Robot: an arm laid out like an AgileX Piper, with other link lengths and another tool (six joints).
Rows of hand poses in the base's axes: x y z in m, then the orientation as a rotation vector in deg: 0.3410 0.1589 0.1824 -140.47 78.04 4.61; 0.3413 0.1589 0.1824 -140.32 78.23 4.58; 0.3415 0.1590 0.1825 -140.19 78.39 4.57; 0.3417 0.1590 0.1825 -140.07 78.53 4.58; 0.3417 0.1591 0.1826 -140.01 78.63 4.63; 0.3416 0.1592 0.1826 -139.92 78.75 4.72; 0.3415 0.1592 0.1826 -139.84 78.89 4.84; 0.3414 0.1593 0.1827 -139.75 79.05 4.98; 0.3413 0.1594 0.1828 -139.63 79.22 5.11; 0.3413 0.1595 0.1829 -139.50 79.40 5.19; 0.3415 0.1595 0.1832 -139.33 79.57 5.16; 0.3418 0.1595 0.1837 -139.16 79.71 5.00; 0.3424 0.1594 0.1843 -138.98 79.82 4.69; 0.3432 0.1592 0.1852 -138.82 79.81 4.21; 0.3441 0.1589 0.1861 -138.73 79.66 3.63; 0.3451 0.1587 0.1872 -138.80 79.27 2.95; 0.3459 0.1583 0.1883 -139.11 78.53 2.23; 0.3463 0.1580 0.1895 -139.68 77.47 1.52; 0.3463 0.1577 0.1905 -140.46 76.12 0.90; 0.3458 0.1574 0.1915 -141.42 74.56 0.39
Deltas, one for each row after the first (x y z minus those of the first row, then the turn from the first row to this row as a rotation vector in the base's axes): 0.0003 0.0000 0.0000 0.03 -0.01 -0.17; 0.0005 0.0001 0.0001 0.07 -0.01 -0.31; 0.0007 0.0001 0.0001 0.11 0.00 -0.44; 0.0007 0.0002 0.0002 0.14 0.04 -0.51; 0.0006 0.0003 0.0002 0.19 0.11 -0.61; 0.0005 0.0003 0.0002 0.23 0.20 -0.70; 0.0004 0.0004 0.0003 0.28 0.30 -0.81; 0.0003 0.0005 0.0004 0.35 0.40 -0.94; 0.0003 0.0006 0.0005 0.41 0.46 -1.09; 0.0005 0.0006 0.0008 0.46 0.44 -1.25; 0.0008 0.0006 0.0013 0.49 0.33 -1.42; 0.0014 0.0005 0.0019 0.49 0.11 -1.58; 0.0022 0.0003 0.0028 0.47 -0.25 -1.69; 0.0031 0.0000 0.0037 0.41 -0.69 -1.71; 0.0041 -0.0002 0.0048 0.30 -1.21 -1.53; 0.0049 -0.0006 0.0059 0.12 -1.79 -1.06; 0.0053 -0.0009 0.0071 -0.15 -2.37 -0.31; 0.0053 -0.0012 0.0081 -0.45 -2.91 0.70; 0.0048 -0.0015 0.0091 -0.78 -3.38 1.92
